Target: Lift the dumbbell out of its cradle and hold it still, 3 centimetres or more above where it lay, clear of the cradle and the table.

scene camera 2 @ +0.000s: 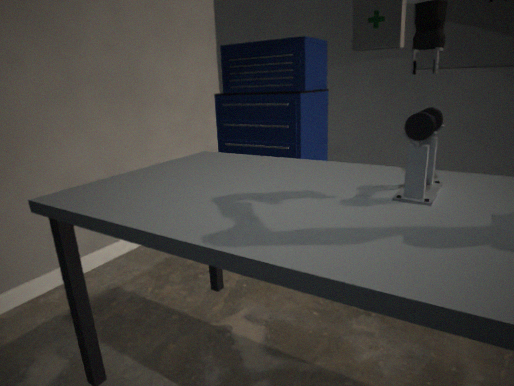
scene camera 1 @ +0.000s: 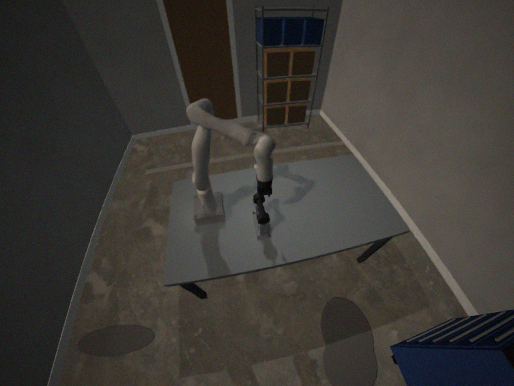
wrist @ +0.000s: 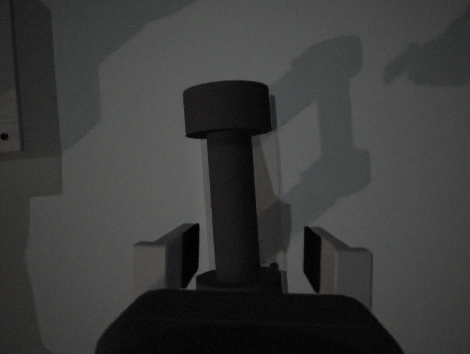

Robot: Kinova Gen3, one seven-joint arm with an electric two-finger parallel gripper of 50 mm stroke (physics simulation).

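Frame: origin at the arm's base, x ahead, y left, z up, level; metres.
Seen in the pictures: gripper, between the fingertips: [scene camera 2: 424,73] [scene camera 1: 263,196] [wrist: 251,247]; arm's base, origin of its link: [scene camera 1: 210,207].
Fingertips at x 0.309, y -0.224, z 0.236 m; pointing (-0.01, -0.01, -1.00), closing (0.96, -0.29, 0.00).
Offsets run from my fingertips to a thing's middle. Level surfaces: height alone.
The black dumbbell @(dx -0.012, dy +0.015, dz -0.131 m) [scene camera 1: 260,208] [scene camera 2: 420,126] [wrist: 232,200] rests lengthwise on the uprights of the light grey cradle @(dx -0.012, dy +0.015, dz -0.237 m) [scene camera 1: 264,231] [scene camera 2: 415,172] [wrist: 270,175], well above the table. My gripper [scene camera 1: 264,195] [scene camera 2: 425,70] [wrist: 251,247] is open and empty, with its fingers pointing down. In scene camera 2 its fingertips hang above the dumbbell with a clear gap. In the wrist view the handle shows between the two finger lines, left of their middle, and one round head is beyond the fingers. The near head is mostly hidden by the gripper body.
The cradle stands on the grey table @(dz -0.331 m) [scene camera 1: 325,200] [scene camera 2: 300,190]. The arm's base block [scene camera 1: 209,216] is left of the cradle in scene camera 1, and part of the block [wrist: 7,75] shows at the wrist view's left edge. A blue cabinet [scene camera 2: 260,120] stands beyond the table.
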